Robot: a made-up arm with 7 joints.
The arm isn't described. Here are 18 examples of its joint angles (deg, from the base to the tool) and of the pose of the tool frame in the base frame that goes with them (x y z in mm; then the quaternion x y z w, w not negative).
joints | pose
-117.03 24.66 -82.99 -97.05 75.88 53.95 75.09 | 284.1 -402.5 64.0 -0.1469 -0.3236 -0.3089 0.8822
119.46 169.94 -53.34 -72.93 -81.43 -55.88 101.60 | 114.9 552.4 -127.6 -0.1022 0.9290 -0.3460 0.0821
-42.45 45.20 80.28 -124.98 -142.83 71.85 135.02 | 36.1 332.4 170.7 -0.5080 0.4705 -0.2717 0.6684
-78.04 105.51 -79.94 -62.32 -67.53 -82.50 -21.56 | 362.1 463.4 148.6 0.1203 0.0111 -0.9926 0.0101
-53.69 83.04 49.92 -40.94 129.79 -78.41 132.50 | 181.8 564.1 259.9 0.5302 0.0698 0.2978 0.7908
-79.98 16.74 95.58 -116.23 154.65 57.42 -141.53 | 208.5 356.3 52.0 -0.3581 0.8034 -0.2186 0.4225
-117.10 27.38 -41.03 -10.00 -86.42 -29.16 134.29 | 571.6 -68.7 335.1 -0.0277 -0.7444 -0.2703 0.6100
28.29 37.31 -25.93 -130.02 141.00 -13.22 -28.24 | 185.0 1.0 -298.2 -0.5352 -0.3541 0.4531 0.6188
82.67 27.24 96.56 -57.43 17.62 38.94 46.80 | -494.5 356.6 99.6 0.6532 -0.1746 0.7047 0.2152
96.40 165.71 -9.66 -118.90 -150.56 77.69 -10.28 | 76.3 268.7 -291.8 -0.2271 0.6179 0.5448 0.5193
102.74 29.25 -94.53 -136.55 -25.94 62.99 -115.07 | -129.0 -287.1 -47.2 -0.3867 -0.3054 -0.8081 0.3229
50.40 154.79 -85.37 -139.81 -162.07 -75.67 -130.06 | -103.5 282.5 -20.9 0.4933 0.6264 -0.2706 0.5394
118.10 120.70 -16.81 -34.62 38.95 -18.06 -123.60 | -36.9 653.2 29.7 0.2617 -0.4515 0.8346 0.1767
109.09 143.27 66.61 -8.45 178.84 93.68 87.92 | 371.0 551.1 44.0 -0.3061 0.1256 0.8858 0.3254
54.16 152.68 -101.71 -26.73 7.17 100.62 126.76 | 245.5 467.0 399.7 -0.7649 0.2351 0.5633 0.2057
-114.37 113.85 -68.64 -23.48 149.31 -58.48 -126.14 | 54.4 590.3 298.6 0.7214 -0.2851 0.5751 0.2600
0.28 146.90 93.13 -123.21 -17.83 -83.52 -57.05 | -17.3 -206.0 323.3 -0.1029 -0.1426 0.2490 0.9524
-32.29 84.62 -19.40 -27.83 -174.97 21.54 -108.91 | 300.5 588.8 9.7 0.2231 -0.7255 0.1278 0.6384
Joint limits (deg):
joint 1: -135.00..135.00
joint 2: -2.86..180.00
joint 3: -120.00..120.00
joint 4: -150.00..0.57
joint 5: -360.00..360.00
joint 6: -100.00..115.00
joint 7: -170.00..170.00
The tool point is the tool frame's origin. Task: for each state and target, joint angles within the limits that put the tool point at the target. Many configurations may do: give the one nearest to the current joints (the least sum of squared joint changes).
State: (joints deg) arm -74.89 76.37 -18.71 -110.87 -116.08 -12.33 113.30
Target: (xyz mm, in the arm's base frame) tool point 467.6 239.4 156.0
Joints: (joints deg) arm -52.77 82.99 -27.01 -82.79 -116.08 -12.33 113.30
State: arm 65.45 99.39 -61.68 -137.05 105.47 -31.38 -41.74
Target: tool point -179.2 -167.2 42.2
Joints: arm 103.57 66.12 -102.20 -149.89 105.47 -31.38 -41.74
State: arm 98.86 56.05 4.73 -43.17 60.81 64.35 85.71
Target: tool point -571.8 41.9 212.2
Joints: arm 135.00 48.81 -30.30 -60.30 60.81 64.35 85.71
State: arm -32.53 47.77 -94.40 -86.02 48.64 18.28 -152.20
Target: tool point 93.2 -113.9 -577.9
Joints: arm -17.67 23.04 -100.96 -66.41 48.64 18.28 -152.20
